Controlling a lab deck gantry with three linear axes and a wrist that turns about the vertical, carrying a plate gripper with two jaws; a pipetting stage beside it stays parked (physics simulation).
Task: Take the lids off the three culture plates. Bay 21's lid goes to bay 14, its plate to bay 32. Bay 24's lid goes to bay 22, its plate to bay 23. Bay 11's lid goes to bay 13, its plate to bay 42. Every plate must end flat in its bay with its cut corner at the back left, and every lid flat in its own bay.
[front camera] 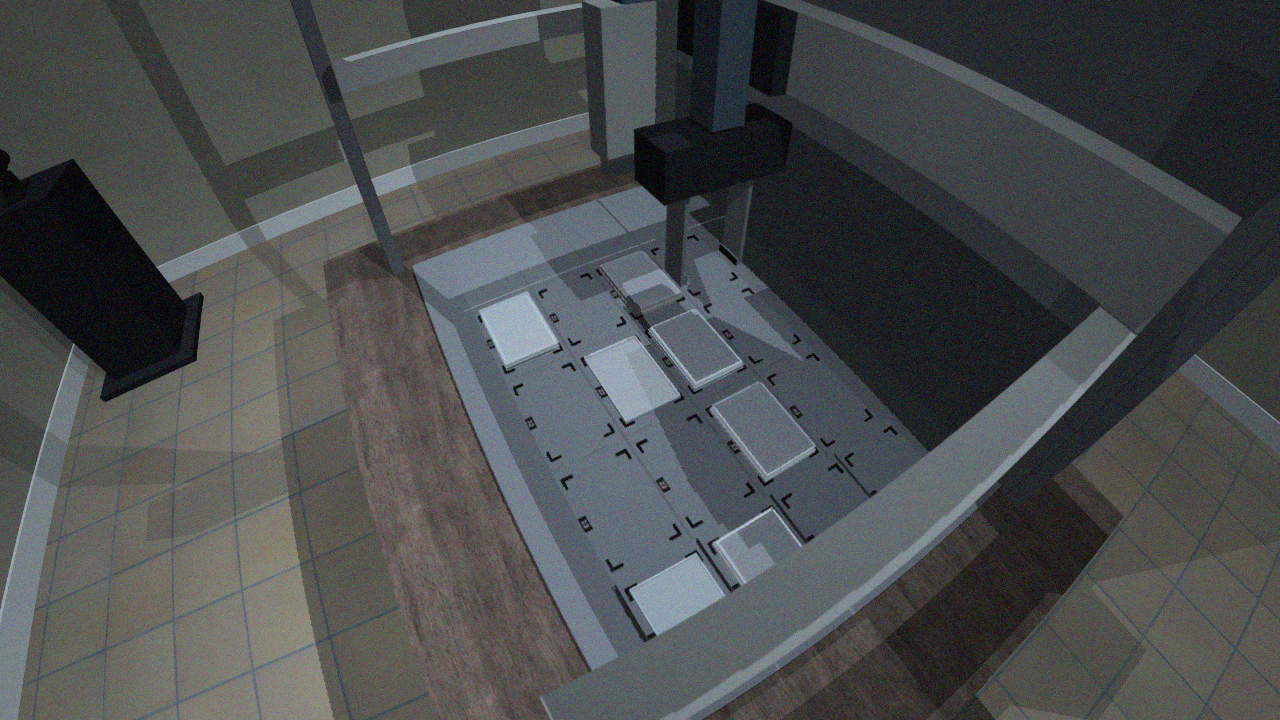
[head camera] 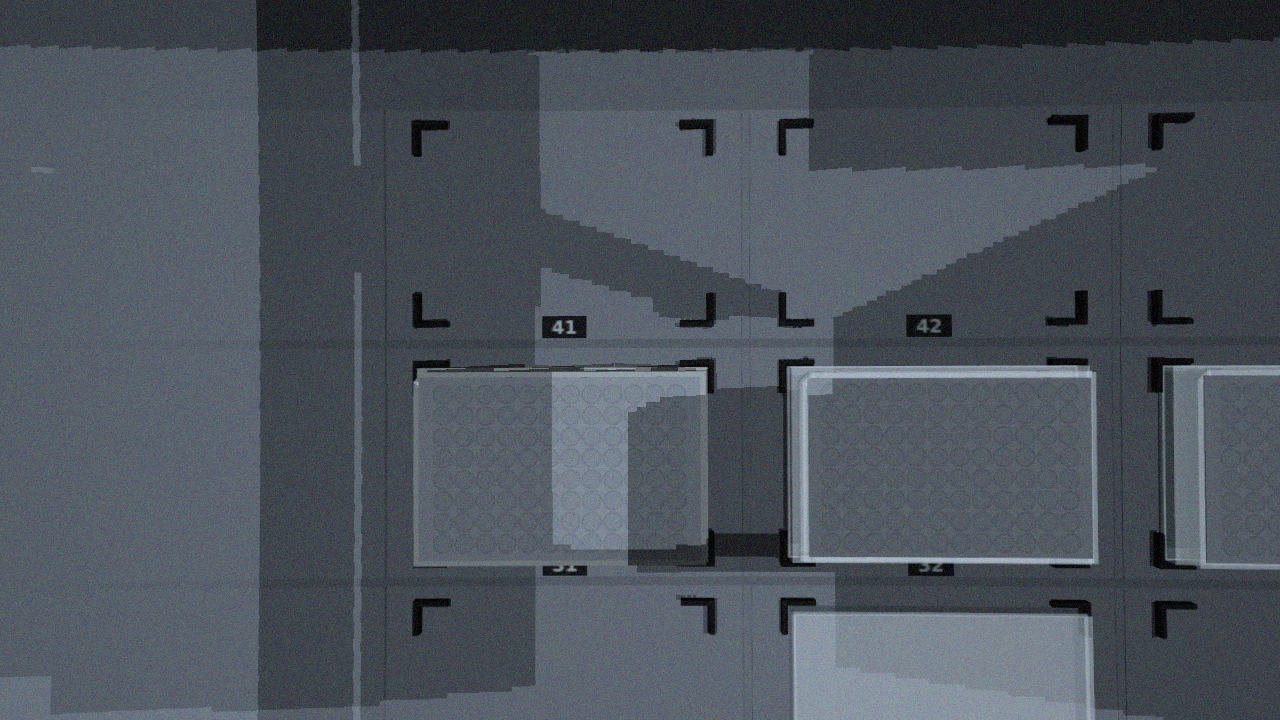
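Seen in the pictures: gripper, fingertip midpoint: (front camera: 703, 266); robot's base, origin of the base link: (front camera: 480, 317).
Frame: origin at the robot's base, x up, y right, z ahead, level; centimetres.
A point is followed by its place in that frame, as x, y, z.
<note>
My gripper (front camera: 708, 271) @(16.0, -25.7, 22.8) hangs over the back rows, its two jaws apart with nothing between them. It is open; its jaws do not show in the head view. A plate with wells (front camera: 695, 347) @(1.4, -25.3, 23.5) (head camera: 948, 465) @(1.4, -25.8, 22.8) lies flat in bay 32, its back left corner apparently cut. A lid (front camera: 631, 376) @(0.8, -15.0, 23.0) (head camera: 939, 667) @(0.8, -17.0, 22.7) lies in bay 22, partly cropped in the head view. A lid (front camera: 678, 592) @(2.3, -4.5, 52.3) lies in bay 14, partly behind the front rail. The bay 24 plate (front camera: 756, 541) @(2.9, -14.9, 51.9) is also partly hidden by that rail. The bay 11 plate (front camera: 519, 328) @(1.7, -4.4, 7.3) looks bright and lidded; its corner cut is unreadable.
Other plates stand in bay 31 (front camera: 640, 279) @(1.4, -25.7, 6.8) (head camera: 483, 465) @(1.4, -25.8, 3.2) and bay 33 (front camera: 762, 429) @(1.4, -25.2, 39.6) (head camera: 1244, 470) @(1.4, -25.7, 34.8). Bays 21, 41 and 42 hold no plate. The front rail (front camera: 859, 537) @(40.0, -4.6, 61.7) crosses the near deck edge. A grey upright block (front camera: 622, 80) @(38.0, -20.4, 12.6) stands behind the deck, left of the gripper.
</note>
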